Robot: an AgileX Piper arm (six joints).
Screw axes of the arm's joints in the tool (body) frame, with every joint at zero. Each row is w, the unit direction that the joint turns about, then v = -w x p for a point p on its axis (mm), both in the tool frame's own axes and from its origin. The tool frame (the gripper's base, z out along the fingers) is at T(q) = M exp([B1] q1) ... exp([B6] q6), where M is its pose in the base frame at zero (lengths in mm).
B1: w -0.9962 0 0.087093 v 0 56.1 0
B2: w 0 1 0 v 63.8 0 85
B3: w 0 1 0 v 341.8 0 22
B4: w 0 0 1 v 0 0 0
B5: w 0 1 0 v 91 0 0
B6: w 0 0 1 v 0 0 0
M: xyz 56.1 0 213.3 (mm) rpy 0 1.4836 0 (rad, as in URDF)
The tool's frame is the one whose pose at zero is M.
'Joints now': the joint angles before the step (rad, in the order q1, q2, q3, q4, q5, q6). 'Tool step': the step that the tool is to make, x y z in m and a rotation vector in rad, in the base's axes. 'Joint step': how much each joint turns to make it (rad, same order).
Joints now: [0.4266, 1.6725, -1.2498, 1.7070, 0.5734, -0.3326]
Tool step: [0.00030, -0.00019, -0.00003, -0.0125, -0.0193, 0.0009]
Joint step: [0.0000, 0.0000, 0.0000, 0.0017, -0.0038, -0.0242]
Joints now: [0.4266, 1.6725, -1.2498, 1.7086, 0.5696, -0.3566]
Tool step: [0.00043, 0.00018, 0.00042, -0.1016, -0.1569, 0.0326]
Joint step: [0.0017, 0.0000, -0.0021, 0.0000, -0.0088, -0.1882]
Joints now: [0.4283, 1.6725, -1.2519, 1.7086, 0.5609, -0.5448]
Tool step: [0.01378, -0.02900, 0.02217, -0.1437, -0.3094, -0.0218]
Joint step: [-0.0850, -0.0228, -0.0390, 0.0136, 0.0101, -0.3201]
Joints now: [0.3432, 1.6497, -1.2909, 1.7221, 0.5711, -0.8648]
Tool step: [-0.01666, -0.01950, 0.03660, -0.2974, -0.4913, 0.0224]
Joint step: [-0.0353, -0.0997, 0.0000, -0.0106, -0.0010, -0.5098]
